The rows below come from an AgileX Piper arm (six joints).
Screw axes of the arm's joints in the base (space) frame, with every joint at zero. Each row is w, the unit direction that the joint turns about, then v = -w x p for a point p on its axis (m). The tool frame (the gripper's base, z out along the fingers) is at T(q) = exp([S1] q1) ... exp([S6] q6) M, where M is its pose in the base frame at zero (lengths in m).
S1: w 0 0 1 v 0 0 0
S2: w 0 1 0 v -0.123 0 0
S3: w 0 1 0 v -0.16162 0 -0.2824
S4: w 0.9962 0 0.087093 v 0 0.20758 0
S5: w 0 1 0 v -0.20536 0 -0.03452
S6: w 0.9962 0 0.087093 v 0 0.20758 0
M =
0.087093 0 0.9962 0.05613
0 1 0 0
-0.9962 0 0.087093 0.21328
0 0 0 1
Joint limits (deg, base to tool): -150..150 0..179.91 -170..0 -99.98..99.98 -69.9..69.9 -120..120
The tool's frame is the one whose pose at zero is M.
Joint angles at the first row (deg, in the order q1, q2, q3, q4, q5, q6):
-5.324 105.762 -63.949 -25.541 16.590 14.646
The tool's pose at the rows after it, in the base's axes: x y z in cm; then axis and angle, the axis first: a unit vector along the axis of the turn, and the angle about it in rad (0 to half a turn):
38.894 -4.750 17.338 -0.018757 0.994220 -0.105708 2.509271
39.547 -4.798 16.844 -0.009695 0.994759 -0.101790 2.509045
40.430 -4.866 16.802 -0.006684 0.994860 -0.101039 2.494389
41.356 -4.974 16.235 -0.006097 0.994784 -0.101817 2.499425
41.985 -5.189 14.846 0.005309 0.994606 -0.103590 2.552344
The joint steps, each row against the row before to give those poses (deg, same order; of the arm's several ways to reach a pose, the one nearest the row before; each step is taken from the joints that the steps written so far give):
0.000 2.232 -1.683 0.000 0.008 0.064
-0.001 1.662 -1.360 0.000 -0.205 1.104
0.000 1.463 -2.071 0.000 -0.213 0.346
0.001 2.229 -2.262 -0.002 0.337 0.003
-0.001 2.981 -2.116 0.010 2.382 0.914

